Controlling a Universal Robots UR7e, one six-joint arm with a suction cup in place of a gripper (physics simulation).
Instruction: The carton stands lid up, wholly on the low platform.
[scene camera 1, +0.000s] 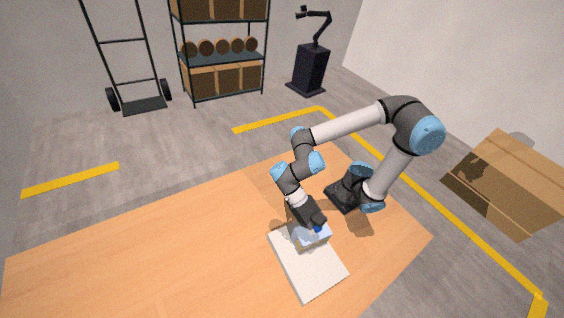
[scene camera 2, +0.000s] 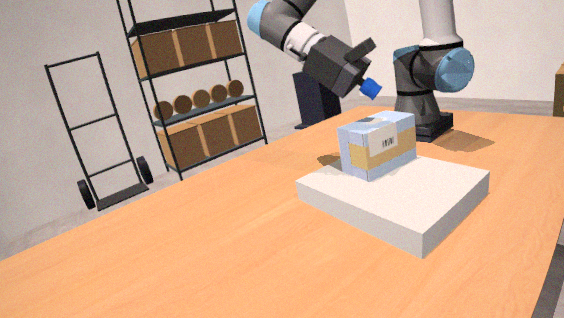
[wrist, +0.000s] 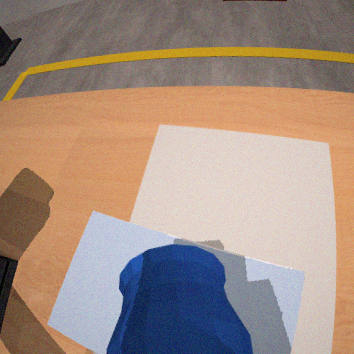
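Seen in the pictures: hand, its tool point: (scene camera 1: 318, 229) (scene camera 2: 377, 93) (wrist: 172, 284); arm's base, origin of its link: (scene camera 1: 346, 192) (scene camera 2: 416, 117).
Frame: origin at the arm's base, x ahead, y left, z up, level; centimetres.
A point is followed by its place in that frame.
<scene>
A light-blue carton (scene camera 1: 314, 243) @[x 41.1, y 8.2, z 8.4 cm] (scene camera 2: 392, 153) @[x 39.9, y 8.4, z 4.0 cm] (wrist: 92, 260) @[x 33.0, y 7.4, z 10.3 cm] with a tan band and a white barcode label on one side stands upright on the low white platform (scene camera 1: 317, 274) @[x 46.2, y 17.2, z 0.2 cm] (scene camera 2: 420, 200) @[x 49.9, y 17.6, z 0.2 cm] (wrist: 250, 187) @[x 46.7, y 15.5, z 0.2 cm]. It stands at the platform's end near the robot base, turned a little to the platform's edges. A light-blue face is up, partly in shadow. The carton's far lower corner is hidden, and I cannot tell whether it passes the platform's edge. My gripper, a blue suction cup (scene camera 1: 317, 228) (scene camera 2: 371, 89) (wrist: 172, 260), is open, tilted, and apart from the carton, a little above its top.
The wooden table (scene camera 1: 150, 235) @[x 91.3, y -44.0, z -4.6 cm] (scene camera 2: 200, 250) @[x 74.5, y -15.2, z -4.6 cm] (wrist: 60, 120) @[x 12.2, y 35.9, z -4.6 cm] bears the platform and the robot's base (scene camera 1: 344, 192) @[x 6.3, y 0.5, z 6.1 cm] (scene camera 2: 435, 125) @[x 6.5, y 8.0, z -0.4 cm]. A shelf rack (scene camera 1: 222, 56), a hand truck (scene camera 1: 145, 107) and a dark pedestal (scene camera 1: 310, 70) stand on the floor behind. A large cardboard box (scene camera 1: 520, 180) stands at the right.
</scene>
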